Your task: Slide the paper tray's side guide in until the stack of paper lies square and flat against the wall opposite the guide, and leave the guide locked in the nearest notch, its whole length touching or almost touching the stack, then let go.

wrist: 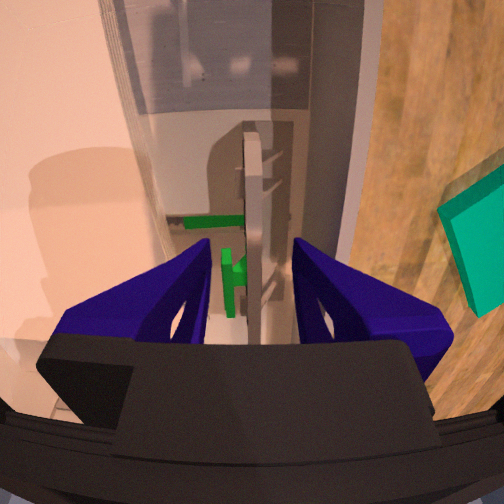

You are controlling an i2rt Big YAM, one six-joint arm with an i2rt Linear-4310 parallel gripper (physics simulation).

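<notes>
In the wrist view my gripper (250, 247) is open, its two blue fingers straddling the grey upright side guide (253, 225), which runs away from me down the middle of the tray. A green latch tab (231, 281) sticks out of the guide's left face, between the guide and my left finger. A green bar (213, 221) lies on the tray floor just beyond it. The pale peach paper stack (70, 150) fills the left side, with a gap of tray floor between it and the guide. Neither finger clearly touches the guide.
The tray's dark grey side wall (332, 125) runs along the right of the guide. Beyond it is a wooden table top (425, 125) with a teal box (480, 240) at the right edge.
</notes>
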